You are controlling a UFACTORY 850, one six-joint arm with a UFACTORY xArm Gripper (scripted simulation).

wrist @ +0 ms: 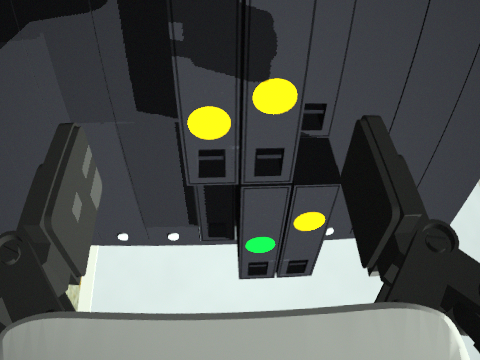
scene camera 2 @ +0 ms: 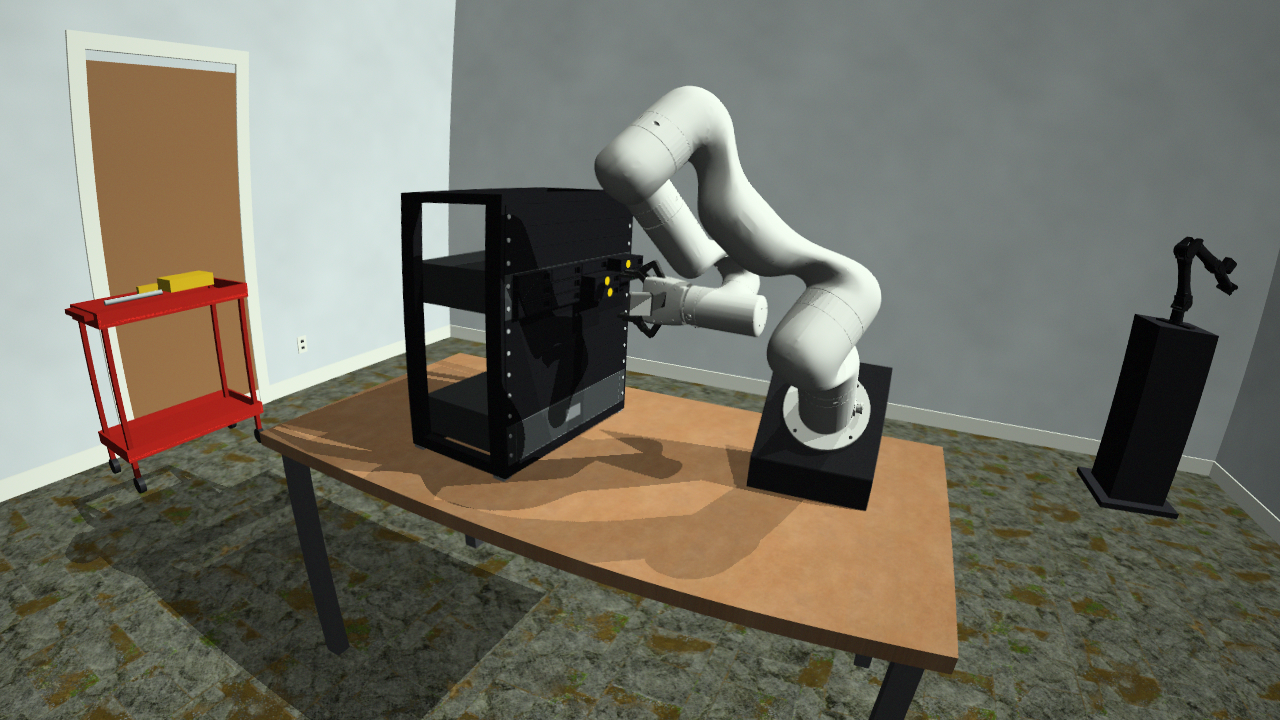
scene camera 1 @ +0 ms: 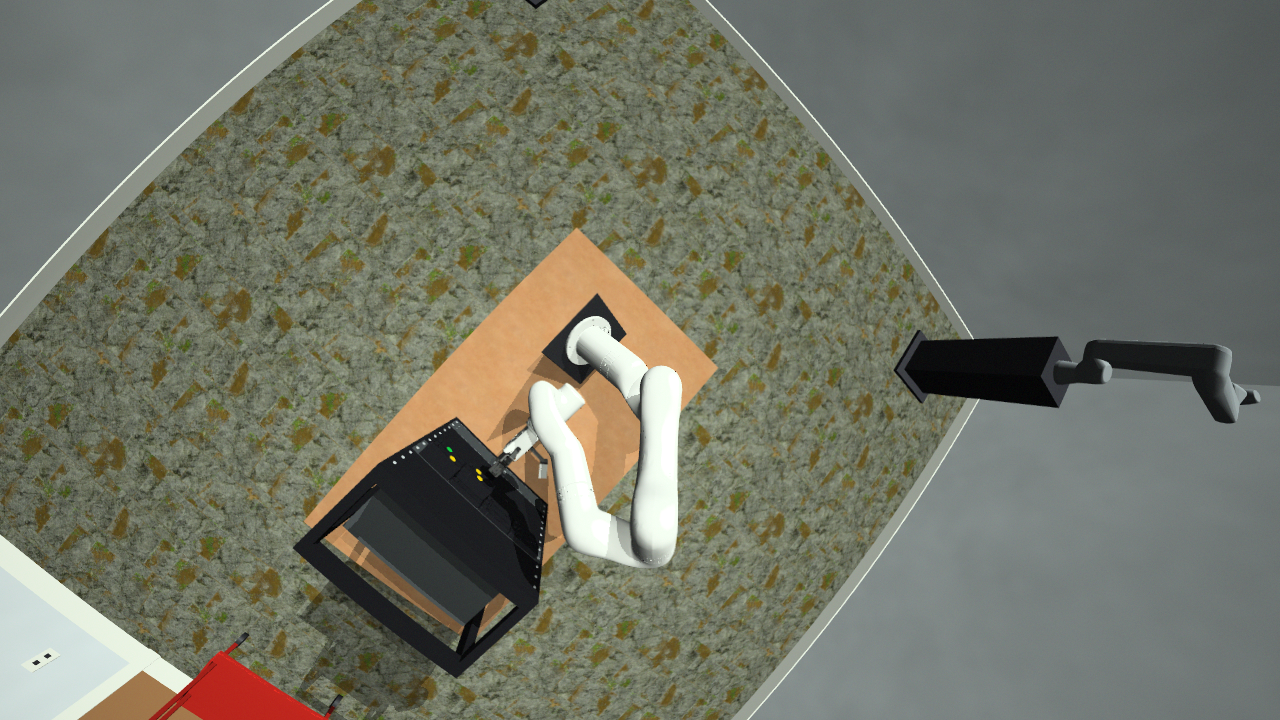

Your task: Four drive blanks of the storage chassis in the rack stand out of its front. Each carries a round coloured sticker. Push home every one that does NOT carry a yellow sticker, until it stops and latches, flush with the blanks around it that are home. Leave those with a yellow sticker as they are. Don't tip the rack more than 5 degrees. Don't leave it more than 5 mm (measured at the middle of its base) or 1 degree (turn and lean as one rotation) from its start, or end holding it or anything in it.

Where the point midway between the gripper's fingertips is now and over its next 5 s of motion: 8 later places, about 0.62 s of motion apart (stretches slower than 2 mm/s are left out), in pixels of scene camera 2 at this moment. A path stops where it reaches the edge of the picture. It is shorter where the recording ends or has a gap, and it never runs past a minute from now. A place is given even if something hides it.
The gripper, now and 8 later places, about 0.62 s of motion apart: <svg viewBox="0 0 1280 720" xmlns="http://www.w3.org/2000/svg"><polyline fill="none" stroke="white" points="621,294 635,288 652,281 648,280 651,280 642,277 631,276 628,275 625,275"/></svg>
